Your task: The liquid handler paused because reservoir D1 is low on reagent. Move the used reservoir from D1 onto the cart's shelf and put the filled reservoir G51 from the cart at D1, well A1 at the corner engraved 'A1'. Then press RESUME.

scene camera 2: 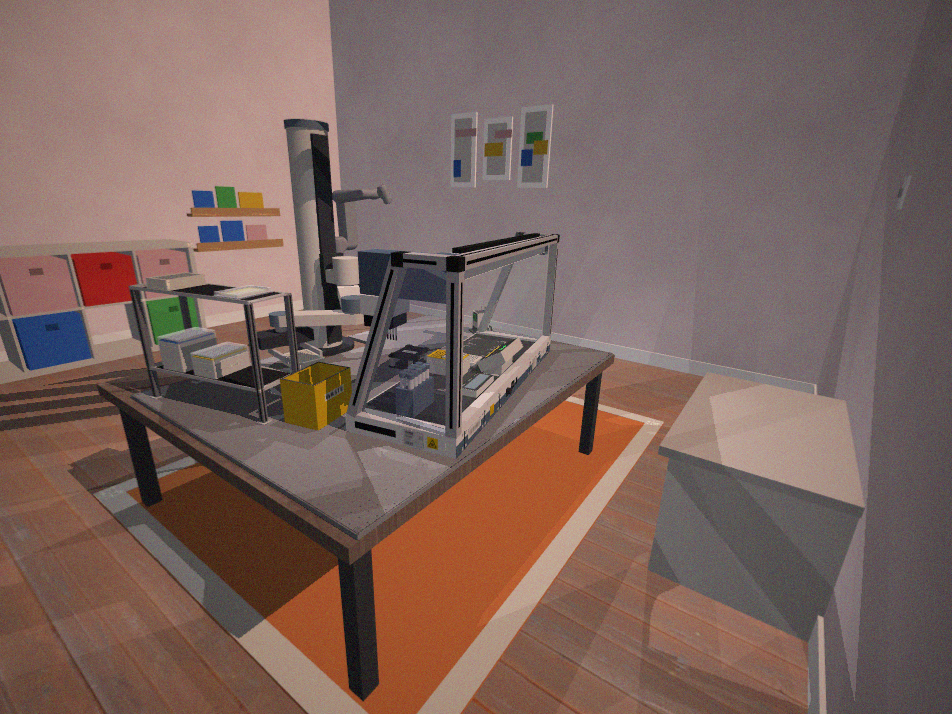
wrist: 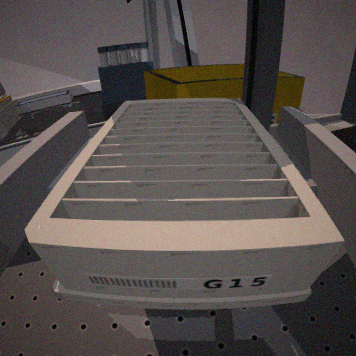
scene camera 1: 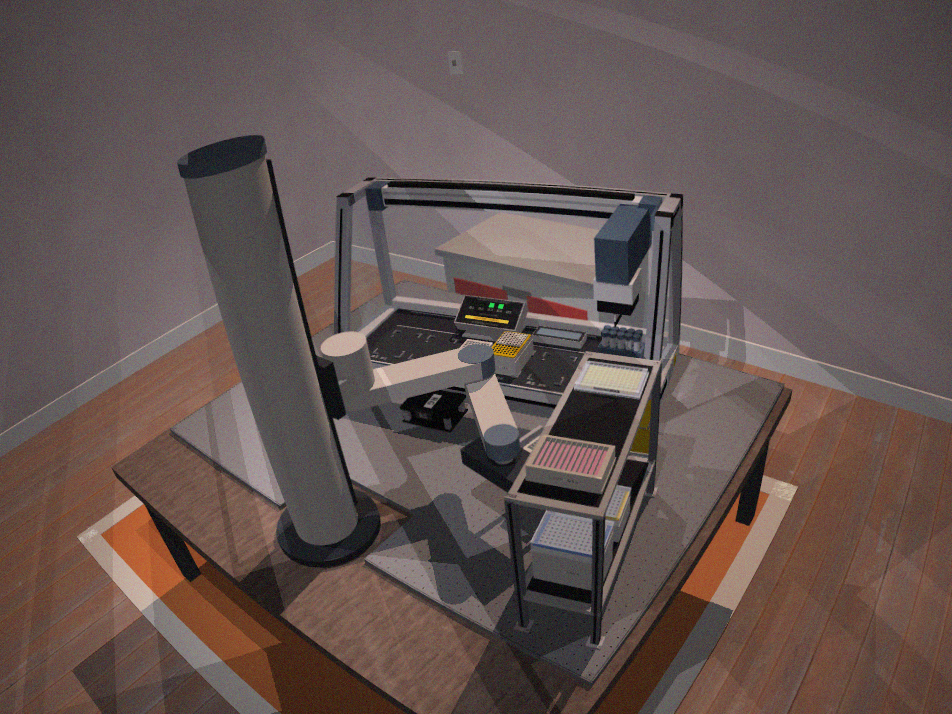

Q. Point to a gantry frame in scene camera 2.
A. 457, 278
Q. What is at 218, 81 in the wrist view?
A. A yellow waste bin.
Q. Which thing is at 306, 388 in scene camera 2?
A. A yellow waste bin.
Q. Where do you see a pale plate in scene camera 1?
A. At 596, 377
